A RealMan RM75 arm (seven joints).
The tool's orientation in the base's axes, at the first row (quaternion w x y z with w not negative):
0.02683, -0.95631, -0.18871, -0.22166
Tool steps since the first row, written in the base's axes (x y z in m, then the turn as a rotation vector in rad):
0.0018, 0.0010, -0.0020, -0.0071, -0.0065, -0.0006
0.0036, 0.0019, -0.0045, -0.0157, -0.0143, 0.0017
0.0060, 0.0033, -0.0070, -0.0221, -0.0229, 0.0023
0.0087, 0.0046, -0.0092, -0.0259, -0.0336, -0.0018
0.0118, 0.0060, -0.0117, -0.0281, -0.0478, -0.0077
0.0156, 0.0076, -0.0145, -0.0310, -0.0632, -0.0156
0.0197, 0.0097, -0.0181, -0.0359, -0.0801, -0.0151
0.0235, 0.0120, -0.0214, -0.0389, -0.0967, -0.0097
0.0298, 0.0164, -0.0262, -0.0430, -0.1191, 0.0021
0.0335, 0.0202, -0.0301, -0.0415, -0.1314, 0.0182
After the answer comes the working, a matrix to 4 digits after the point.
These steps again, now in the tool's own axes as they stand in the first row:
0.0010, -0.0003, 0.0027, -0.0084, 0.0034, -0.0033
0.0017, -0.0006, 0.0058, -0.0173, 0.0075, -0.0100
0.0031, -0.0010, 0.0092, -0.0253, 0.0131, -0.0143
0.0048, -0.0013, 0.0125, -0.0340, 0.0214, -0.0136
0.0068, -0.0015, 0.0162, -0.0434, 0.0336, -0.0111
0.0093, -0.0017, 0.0205, -0.0546, 0.0465, -0.0073
0.0119, -0.0022, 0.0258, -0.0643, 0.0604, -0.0121
0.0144, -0.0031, 0.0306, -0.0703, 0.0749, -0.0204
0.0191, -0.0049, 0.0381, -0.0764, 0.0945, -0.0358
0.0218, -0.0072, 0.0437, -0.0724, 0.1070, -0.0513

The tool's axes in the first row as the columns of a matrix, in the base's axes (rounded; the answer above uses it unrounded):
0.8305, 0.3728, 0.4138
0.3490, -0.9273, 0.1350
0.4341, 0.0323, -0.9003

